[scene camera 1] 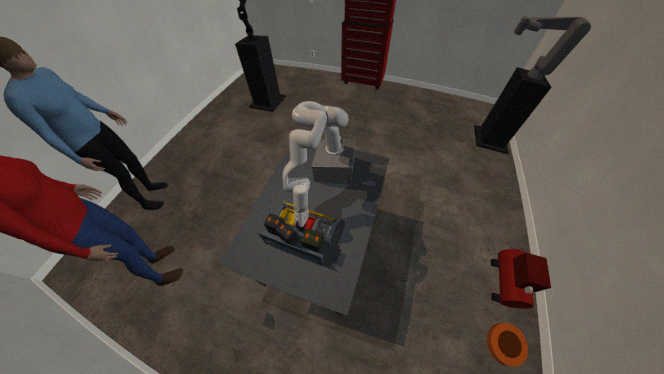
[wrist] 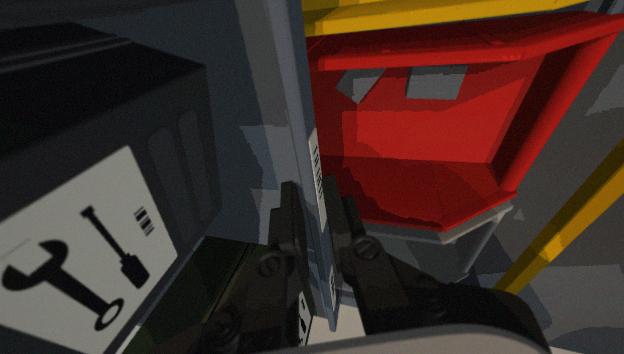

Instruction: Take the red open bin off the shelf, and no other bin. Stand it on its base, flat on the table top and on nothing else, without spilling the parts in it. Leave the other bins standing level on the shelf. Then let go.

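Where they show: gripper, fingertip midpoint: [scene camera 1: 301, 230] [wrist: 311, 197]; arm's base, link origin: [scene camera 1: 334, 148].
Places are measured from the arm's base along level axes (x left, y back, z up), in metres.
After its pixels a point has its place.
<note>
The red open bin [scene camera 1: 310, 222] @[x 0.007, y -0.510, z -0.172 m] [wrist: 430, 132] @[x 0.009, y -0.538, z -0.171 m] sits in the shelf [scene camera 1: 293, 248] @[x 0.012, y -0.739, z -0.044 m] [wrist: 286, 70] @[x -0.070, y -0.605, z -0.068 m], tilted in the wrist view, with grey blocky parts showing inside it. Its left side is hidden behind the shelf's blue-grey edge strip, which bears barcode labels. My gripper [scene camera 1: 301, 227] @[x 0.000, y -0.610, z -0.081 m] [wrist: 311, 197] @[x 0.000, y -0.610, z -0.081 m] is low at the shelf, to the left of the red bin in the wrist view. Its fingers are nearly closed, one on each side of the edge strip, and look shut on it. No part of the red bin shows between them. The fingertips are too small to judge in the scene view.
A yellow bin [scene camera 1: 286, 215] @[x -0.162, y -0.515, z -0.171 m] stands beside the red one. Dark toolboxes [scene camera 1: 313, 239] [wrist: 190, 145] with orange marks stand close to the gripper. A yellow rail [wrist: 557, 245] @[x 0.061, y -0.463, z -0.115 m] runs along the shelf. The shelf stands on the grey table [scene camera 1: 285, 280] @[x 0.005, y -0.893, z -0.180 m].
</note>
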